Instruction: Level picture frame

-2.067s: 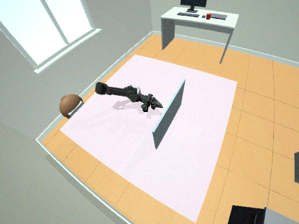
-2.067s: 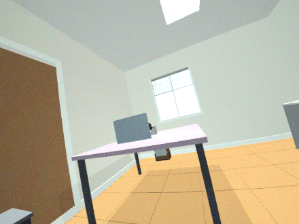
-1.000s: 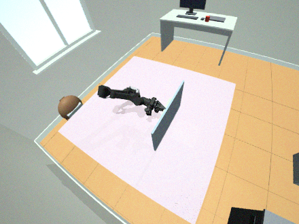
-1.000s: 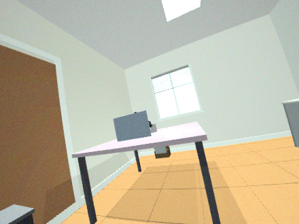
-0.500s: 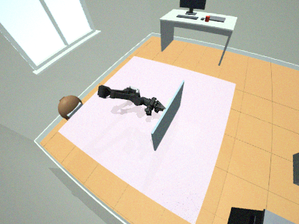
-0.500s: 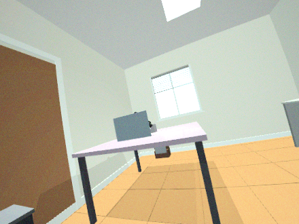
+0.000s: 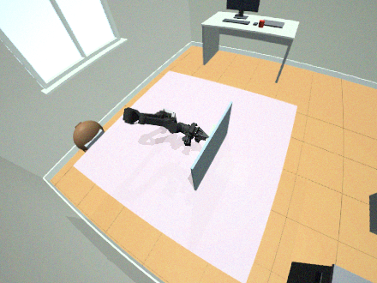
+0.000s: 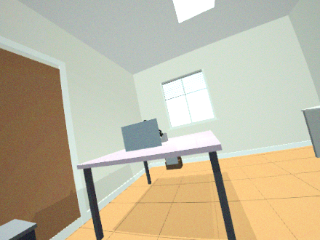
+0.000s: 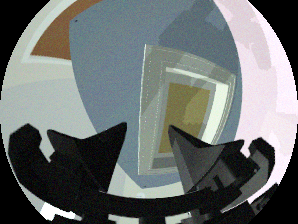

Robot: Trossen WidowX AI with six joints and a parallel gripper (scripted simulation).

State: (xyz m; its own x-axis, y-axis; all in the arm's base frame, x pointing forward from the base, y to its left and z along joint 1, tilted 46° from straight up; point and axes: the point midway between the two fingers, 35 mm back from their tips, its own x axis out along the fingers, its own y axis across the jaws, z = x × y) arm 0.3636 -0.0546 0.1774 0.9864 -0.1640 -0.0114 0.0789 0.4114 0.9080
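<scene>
The picture frame is 10 mm ahead of my gripper tip, 20 mm to the left of it and 50 mm below it. The rest, counted from my gripper tip: grey-blue wall panel: 20 mm ahead, 60 mm below.
</scene>
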